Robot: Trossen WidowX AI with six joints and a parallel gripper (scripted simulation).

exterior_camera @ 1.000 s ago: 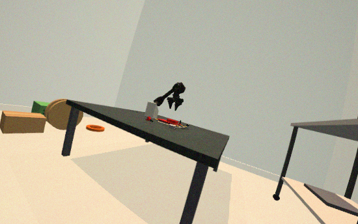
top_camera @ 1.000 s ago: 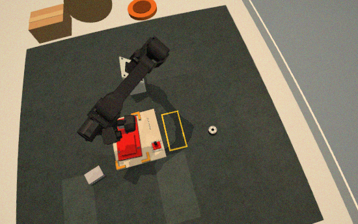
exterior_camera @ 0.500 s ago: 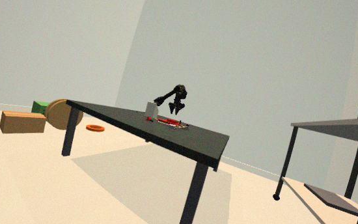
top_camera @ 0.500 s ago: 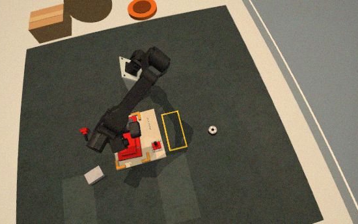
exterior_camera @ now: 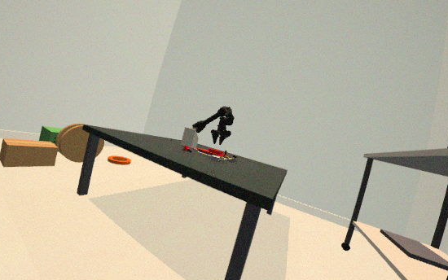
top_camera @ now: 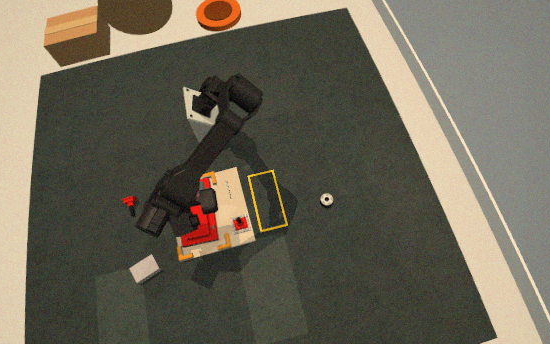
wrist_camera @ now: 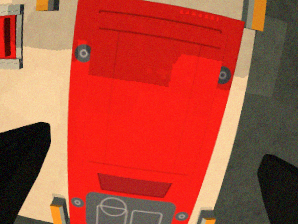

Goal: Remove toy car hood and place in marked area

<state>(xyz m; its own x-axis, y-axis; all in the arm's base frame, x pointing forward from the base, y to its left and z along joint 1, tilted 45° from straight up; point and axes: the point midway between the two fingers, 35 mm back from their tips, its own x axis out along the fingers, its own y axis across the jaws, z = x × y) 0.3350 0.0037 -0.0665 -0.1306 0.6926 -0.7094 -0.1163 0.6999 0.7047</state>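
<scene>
The red hood lies 50 mm below my gripper tip and 10 mm to the left of it.
</scene>
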